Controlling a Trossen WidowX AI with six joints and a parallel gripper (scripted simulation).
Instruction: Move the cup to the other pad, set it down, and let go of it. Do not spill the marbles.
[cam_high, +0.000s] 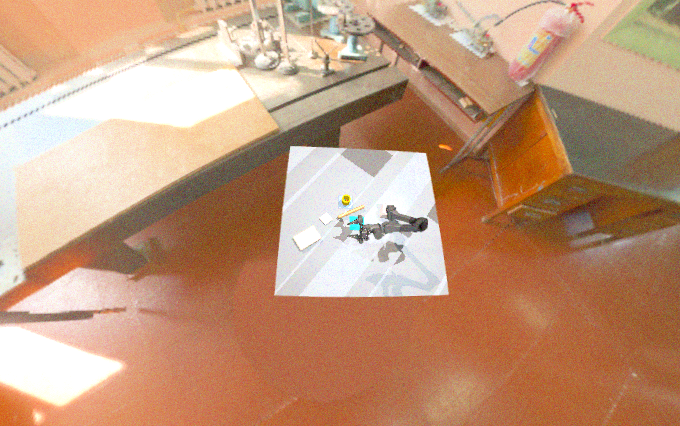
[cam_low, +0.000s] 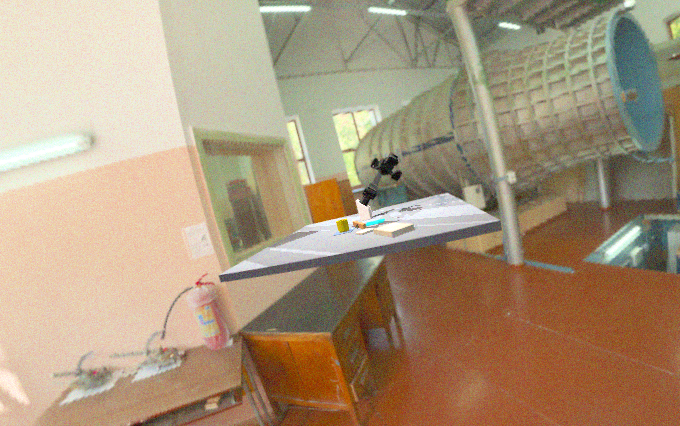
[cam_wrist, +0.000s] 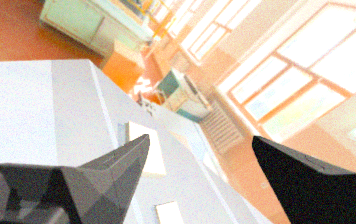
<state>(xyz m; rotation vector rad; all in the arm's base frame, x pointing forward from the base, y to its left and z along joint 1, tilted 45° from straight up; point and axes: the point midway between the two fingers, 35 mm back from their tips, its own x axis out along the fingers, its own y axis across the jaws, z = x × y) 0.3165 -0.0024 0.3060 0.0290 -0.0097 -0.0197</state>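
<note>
The yellow cup is 330 mm to the right of my gripper tip, 260 mm below it and 40 mm behind it. From my gripper tip the other things lie so: wooden bar: 290 mm below, 240 mm to the right, 80 mm behind; blue marble: 350 mm to the right, 280 mm below, 30 mm behind; cyan pad: 300 mm below, 140 mm to the right, 120 mm behind.
</note>
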